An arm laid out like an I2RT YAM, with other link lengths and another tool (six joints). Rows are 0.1 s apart.
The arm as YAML. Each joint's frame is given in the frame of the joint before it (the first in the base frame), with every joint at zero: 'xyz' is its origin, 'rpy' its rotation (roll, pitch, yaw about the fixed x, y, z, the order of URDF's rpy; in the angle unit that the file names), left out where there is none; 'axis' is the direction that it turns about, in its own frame. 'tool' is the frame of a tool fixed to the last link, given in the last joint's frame.
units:
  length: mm
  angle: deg
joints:
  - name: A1
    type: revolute
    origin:
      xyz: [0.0, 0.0, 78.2]
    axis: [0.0, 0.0, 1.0]
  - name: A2
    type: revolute
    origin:
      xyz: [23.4, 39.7, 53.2]
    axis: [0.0, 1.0, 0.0]
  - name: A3
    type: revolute
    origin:
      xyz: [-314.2, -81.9, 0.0]
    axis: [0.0, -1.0, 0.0]
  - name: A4
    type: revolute
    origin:
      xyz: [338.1, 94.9, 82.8]
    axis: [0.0, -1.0, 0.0]
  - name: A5
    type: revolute
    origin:
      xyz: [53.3, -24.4, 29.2]
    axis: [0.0, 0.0, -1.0]
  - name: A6
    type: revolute
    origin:
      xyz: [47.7, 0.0, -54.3]
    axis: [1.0, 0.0, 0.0]
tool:
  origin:
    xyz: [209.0, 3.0, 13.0]
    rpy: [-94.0, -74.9, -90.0]
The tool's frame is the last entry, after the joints.
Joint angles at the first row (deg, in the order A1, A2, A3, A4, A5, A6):
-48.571 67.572 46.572 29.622 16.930 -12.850
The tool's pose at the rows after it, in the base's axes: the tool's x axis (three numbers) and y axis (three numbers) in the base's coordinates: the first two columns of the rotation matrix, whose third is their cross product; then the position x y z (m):
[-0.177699, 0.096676, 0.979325, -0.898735, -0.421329, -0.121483, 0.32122, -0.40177, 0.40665]
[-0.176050, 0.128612, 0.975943, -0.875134, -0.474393, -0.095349, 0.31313, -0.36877, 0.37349]
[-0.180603, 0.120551, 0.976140, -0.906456, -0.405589, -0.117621, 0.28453, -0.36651, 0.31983]
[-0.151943, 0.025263, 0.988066, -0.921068, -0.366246, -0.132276, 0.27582, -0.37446, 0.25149]
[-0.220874, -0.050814, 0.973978, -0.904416, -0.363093, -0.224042, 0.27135, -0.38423, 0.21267]
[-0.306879, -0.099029, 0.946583, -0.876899, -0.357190, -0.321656, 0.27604, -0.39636, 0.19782]
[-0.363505, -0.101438, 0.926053, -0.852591, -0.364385, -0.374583, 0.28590, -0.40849, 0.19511]
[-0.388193, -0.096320, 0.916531, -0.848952, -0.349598, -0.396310, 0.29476, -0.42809, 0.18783]
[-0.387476, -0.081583, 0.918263, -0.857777, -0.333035, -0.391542, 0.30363, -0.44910, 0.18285]
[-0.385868, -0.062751, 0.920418, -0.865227, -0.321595, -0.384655, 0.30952, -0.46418, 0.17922]
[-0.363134, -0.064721, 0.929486, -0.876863, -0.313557, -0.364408, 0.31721, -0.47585, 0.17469]
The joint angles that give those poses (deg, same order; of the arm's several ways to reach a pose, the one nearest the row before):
-48.533 59.866 40.022 29.893 13.272 -11.026
-48.454 53.794 29.818 35.823 9.906 -12.397
-48.479 52.460 20.701 43.087 14.356 -11.827
-49.114 56.911 16.150 46.005 15.764 -9.235
-51.570 63.321 13.932 52.318 13.088 -2.974
-52.398 70.301 14.850 58.099 12.079 2.985
-52.460 77.321 16.839 64.699 11.715 5.846
-52.471 84.928 20.267 69.452 12.757 6.974
-52.553 90.976 24.267 71.807 13.925 6.495
-52.590 95.410 27.173 73.966 14.913 5.793
-52.563 97.651 29.779 72.770 15.253 4.755

